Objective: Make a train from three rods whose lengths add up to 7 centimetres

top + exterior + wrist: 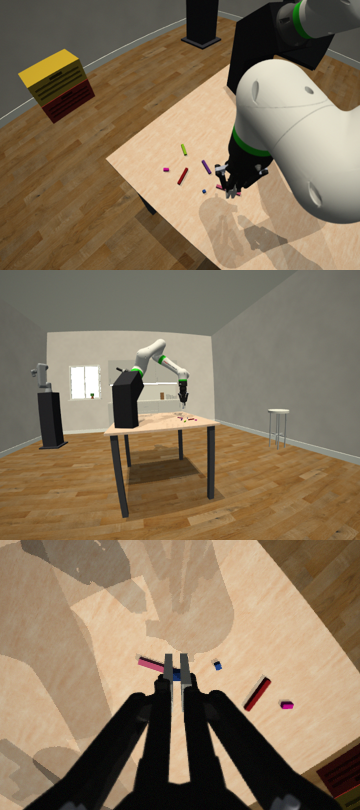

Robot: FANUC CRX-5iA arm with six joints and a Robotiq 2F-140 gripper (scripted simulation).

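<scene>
Now: the blue cube 10 mm ahead of my hand, 80 mm to the right of it and 130 mm below it. Round my hand: red rod 20 mm ahead, 180 mm to the right, 130 mm below; then pink rod 50 mm behind, 20 mm to the right, 130 mm below; then purple rod 70 mm behind, 140 mm to the right, 130 mm below.
</scene>
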